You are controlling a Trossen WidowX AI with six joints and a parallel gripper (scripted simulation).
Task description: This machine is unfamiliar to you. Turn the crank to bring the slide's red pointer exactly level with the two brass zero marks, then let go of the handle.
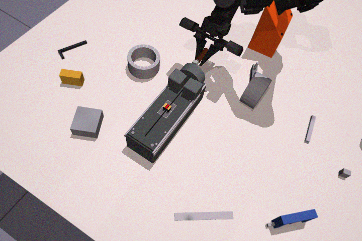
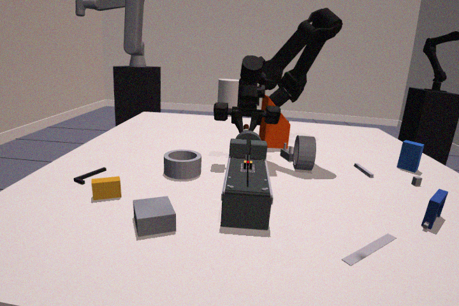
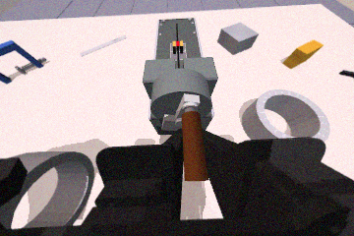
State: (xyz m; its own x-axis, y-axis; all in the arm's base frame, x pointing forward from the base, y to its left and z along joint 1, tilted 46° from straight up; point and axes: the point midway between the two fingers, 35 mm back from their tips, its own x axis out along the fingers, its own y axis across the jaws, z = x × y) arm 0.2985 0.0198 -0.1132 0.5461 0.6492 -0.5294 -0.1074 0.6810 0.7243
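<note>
Right now the red pointer is 16 cm ahead of my gripper tip, 2 cm to the left of it and 1 cm below it. Round my gripper tip: grey cube 31 cm ahead, 13 cm to the right, 8 cm below; then yellow block 24 cm ahead, 28 cm to the right, 8 cm below; then crank handle 2 cm behind, 2 cm above.
</note>
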